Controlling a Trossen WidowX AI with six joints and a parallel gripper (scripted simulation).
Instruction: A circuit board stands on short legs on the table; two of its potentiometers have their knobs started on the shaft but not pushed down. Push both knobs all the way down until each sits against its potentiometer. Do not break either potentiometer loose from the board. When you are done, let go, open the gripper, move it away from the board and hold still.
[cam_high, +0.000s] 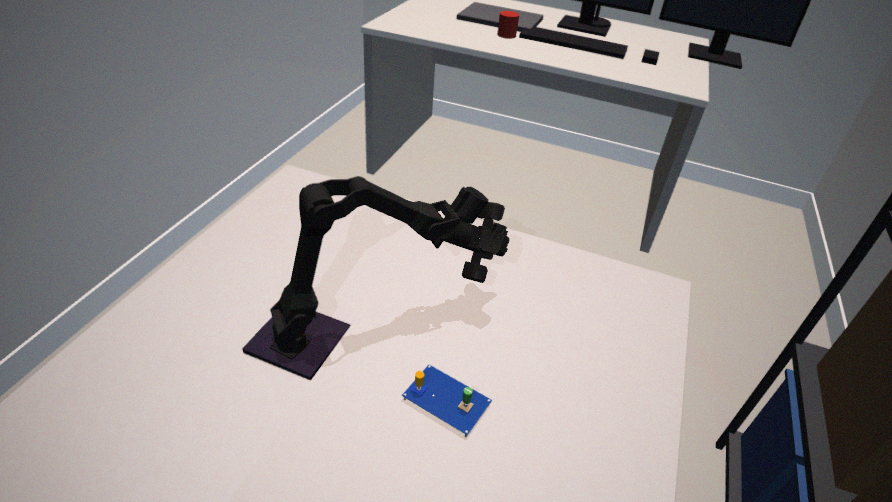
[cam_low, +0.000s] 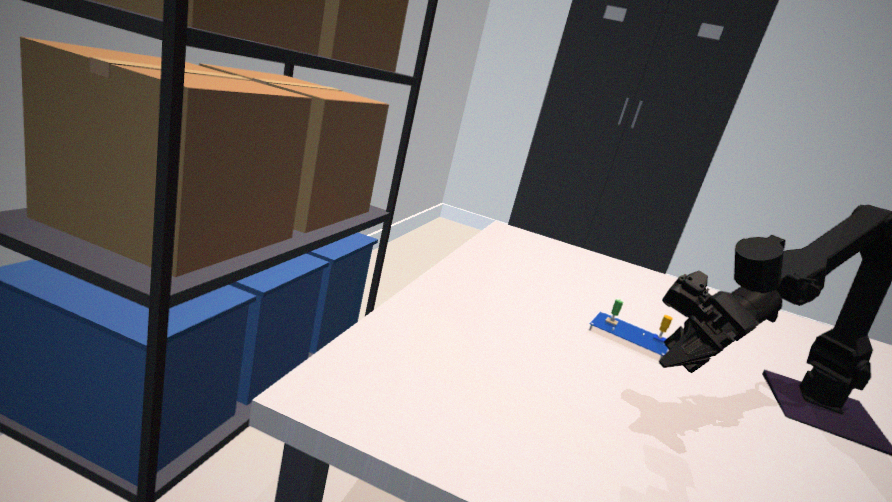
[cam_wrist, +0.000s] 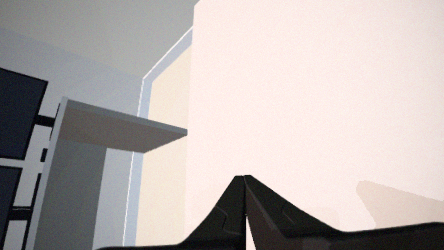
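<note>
Now: gripper tip 2 cm past the yellow knob, 39 cm to the left of it and 7 cm above it. The rest, counted from my gripper tip: green knob (9 cm ahead, 38 cm to the right, 7 cm below).
</note>
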